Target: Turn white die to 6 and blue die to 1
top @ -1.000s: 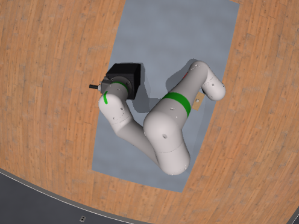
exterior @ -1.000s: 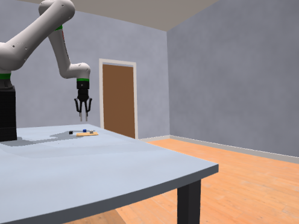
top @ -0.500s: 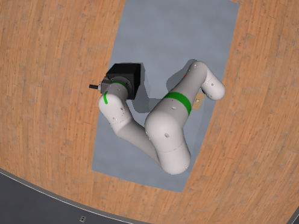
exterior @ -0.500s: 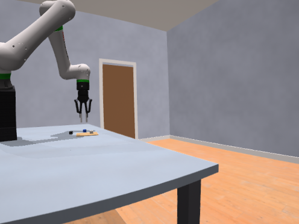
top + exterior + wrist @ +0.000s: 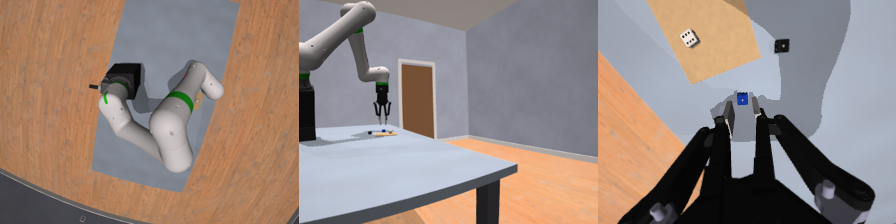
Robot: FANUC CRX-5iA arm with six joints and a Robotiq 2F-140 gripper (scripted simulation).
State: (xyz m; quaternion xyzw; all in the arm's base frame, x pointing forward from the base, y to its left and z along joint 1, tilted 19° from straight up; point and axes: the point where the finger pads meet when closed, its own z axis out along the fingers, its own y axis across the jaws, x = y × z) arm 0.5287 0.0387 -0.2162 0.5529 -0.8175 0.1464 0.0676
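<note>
The blue die is 8 cm below my hand. Round my hand: black die: 10 cm behind, 4 cm to the right, 8 cm below; tan mat: 1 cm behind, 13 cm to the right, 8 cm below; white die: 2 cm ahead, 13 cm to the right, 7 cm below.
</note>
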